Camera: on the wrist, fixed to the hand. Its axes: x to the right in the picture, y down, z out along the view.
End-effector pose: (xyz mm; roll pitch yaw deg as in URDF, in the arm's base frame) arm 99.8 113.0 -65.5 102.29 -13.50 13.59
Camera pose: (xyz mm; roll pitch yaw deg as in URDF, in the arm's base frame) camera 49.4 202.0 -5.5 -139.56 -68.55 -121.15
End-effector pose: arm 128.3 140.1 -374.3 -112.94 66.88 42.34
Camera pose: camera 206.3 51.8 -360.6 92.43 19.76 -116.18
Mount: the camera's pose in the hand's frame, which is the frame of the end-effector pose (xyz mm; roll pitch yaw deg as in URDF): -13.3 42.5 -109.9 -5.93 -2.77 91.89
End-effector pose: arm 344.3 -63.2 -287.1 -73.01 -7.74 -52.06
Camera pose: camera 269.1 -117.5 -361.0 -23.07 69.47 22.39
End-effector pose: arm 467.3 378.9 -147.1 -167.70 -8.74 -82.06
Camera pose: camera 399.1 397.7 -51.9 -177.29 15.18 -171.65
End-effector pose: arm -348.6 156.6 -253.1 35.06 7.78 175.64
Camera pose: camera -334.1 57.3 -316.2 2.54 -37.72 -98.01
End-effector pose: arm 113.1 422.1 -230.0 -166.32 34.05 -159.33
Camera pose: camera 49.0 469.8 -142.4 138.64 12.48 99.70
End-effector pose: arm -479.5 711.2 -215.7 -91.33 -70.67 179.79
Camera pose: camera -512.4 822.2 -241.5 -95.33 21.21 -178.66
